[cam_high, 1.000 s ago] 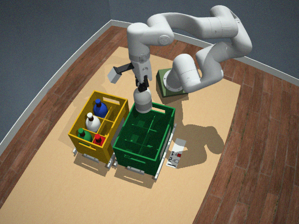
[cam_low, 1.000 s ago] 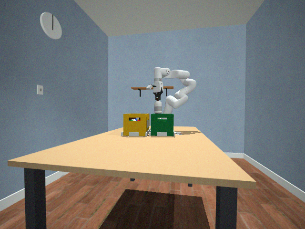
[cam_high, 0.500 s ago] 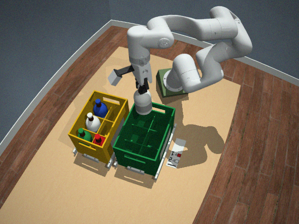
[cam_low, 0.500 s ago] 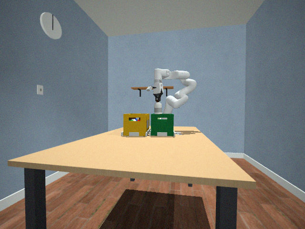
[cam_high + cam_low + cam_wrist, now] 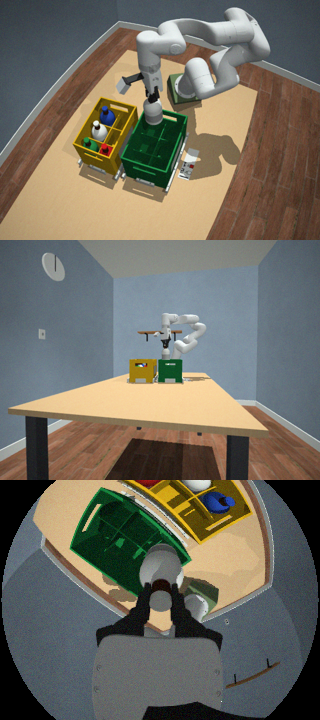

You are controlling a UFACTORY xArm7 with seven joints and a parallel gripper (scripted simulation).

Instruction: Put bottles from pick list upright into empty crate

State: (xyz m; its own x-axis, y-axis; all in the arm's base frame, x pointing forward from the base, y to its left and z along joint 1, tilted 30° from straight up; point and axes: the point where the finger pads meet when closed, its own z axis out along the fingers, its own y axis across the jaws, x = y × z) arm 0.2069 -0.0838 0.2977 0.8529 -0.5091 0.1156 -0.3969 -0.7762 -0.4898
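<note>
The green crate is 22 cm below my hand, 7 cm to the left of it and 7 cm ahead of it. From my hand the other things lie so: red-labelled bottle (23 cm ahead, 22 cm below, 6 cm to the right); blue bottle (22 cm below, 20 cm to the right, 10 cm ahead); yellow crate (22 cm below, 16 cm ahead, 13 cm to the right).
</note>
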